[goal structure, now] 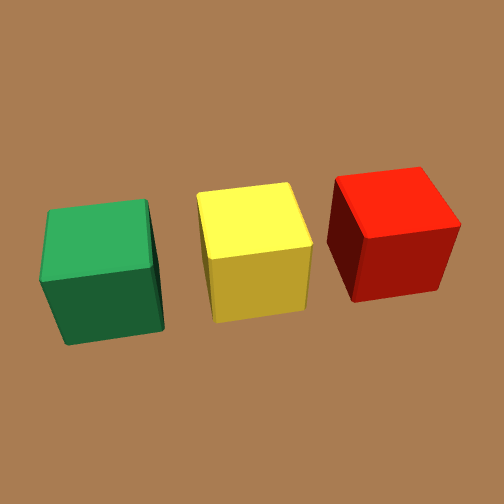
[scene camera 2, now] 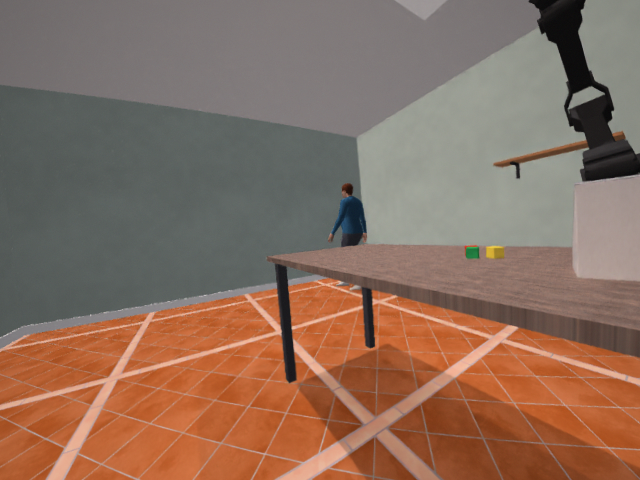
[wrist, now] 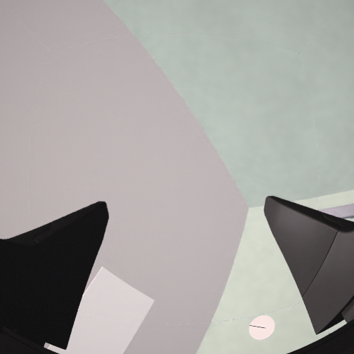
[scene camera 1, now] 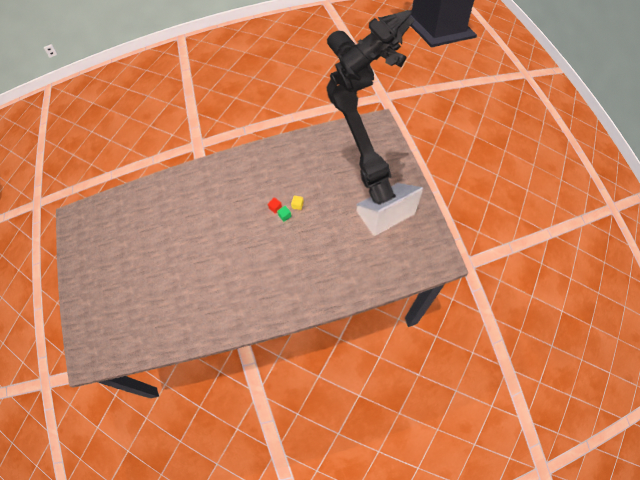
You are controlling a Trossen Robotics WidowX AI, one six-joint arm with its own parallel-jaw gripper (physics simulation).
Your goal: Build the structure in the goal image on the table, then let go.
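Seen in the pictures: gripper, between the fingertips: (scene camera 1: 411, 15); arm's base, origin of its link: (scene camera 2: 622, 210) (scene camera 1: 384, 199).
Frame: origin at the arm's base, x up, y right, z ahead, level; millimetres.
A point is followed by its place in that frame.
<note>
A red cube (scene camera 1: 274, 205) (scene camera 2: 469, 247) and a green cube (scene camera 1: 284, 213) {x -84, y 130, z 299 mm} (scene camera 2: 472, 252) {x -98, y 122, z 292 mm} lie on the table (scene camera 1: 206, 289) {x -116, y 1, z 639 mm} (scene camera 2: 403, 266) {x -116, y -84, z 406 mm} close together at their corners; whether they touch is unclear. In the second scene view the green cube hides most of the red one. A yellow cube (scene camera 1: 297, 202) {x -83, y 150, z 244 mm} (scene camera 2: 495, 252) {x -98, y 138, z 236 mm} stands apart, a short gap to the right of the green one. No cube is stacked. My gripper (scene camera 1: 405, 21) {x 644, y 121, z -79 mm} (wrist: 187, 208) is open and empty, raised far from the cubes beyond the table's far edge.
My arm stands on a pale block (scene camera 1: 395, 210) {x 2, y -52, z -10 mm} (scene camera 2: 605, 229) {x -30, y -55, z 23 mm} at the table's right end. A dark pedestal (scene camera 1: 442, 20) stands on the floor beyond the table. A person (scene camera 2: 351, 217) in blue is behind the table, and a wooden shelf (scene camera 2: 547, 153) is on the wall.
</note>
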